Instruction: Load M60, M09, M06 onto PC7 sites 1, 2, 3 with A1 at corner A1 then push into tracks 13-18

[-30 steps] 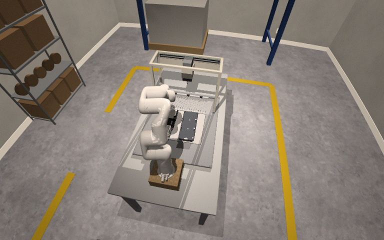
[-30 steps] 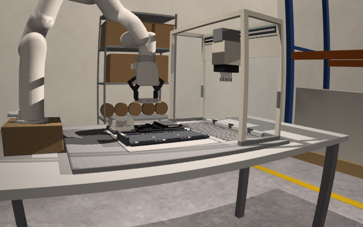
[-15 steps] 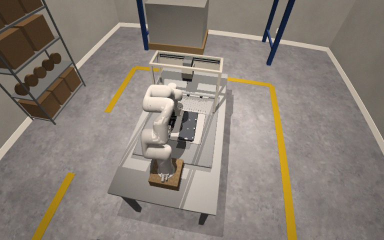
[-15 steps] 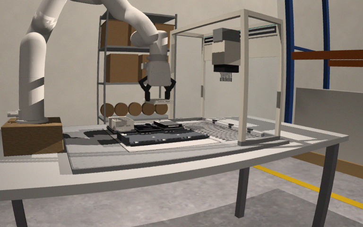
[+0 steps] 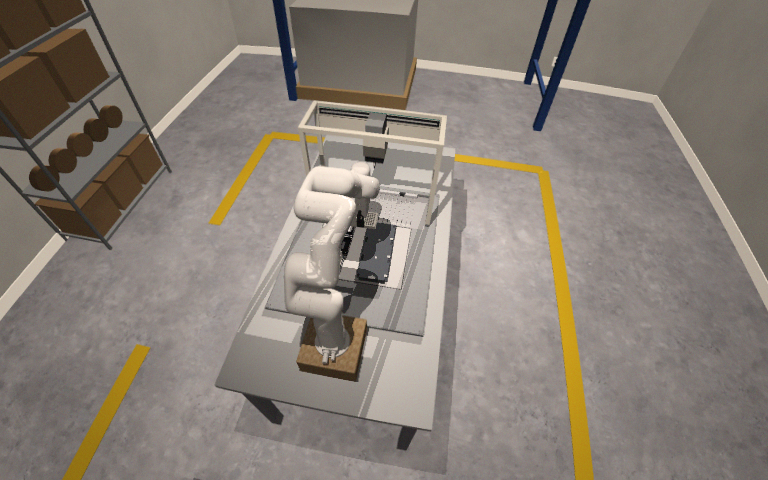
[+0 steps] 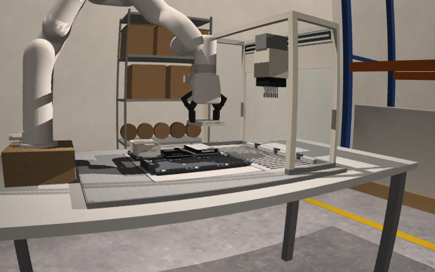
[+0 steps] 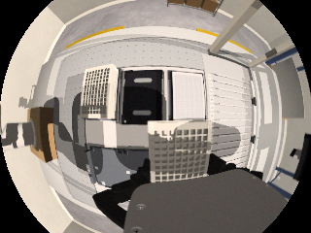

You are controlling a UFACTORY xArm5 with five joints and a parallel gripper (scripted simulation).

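The carrier PC7 lies 130 mm below my hand, 70 mm to the right of it and 70 mm behind it. Round my hand: plate nest S2: 140 mm below, 130 mm to the left, 50 mm behind; then dark nest S1: 160 mm behind, 150 mm to the left, 140 mm below; then 96-well plate M06: 10 mm below.
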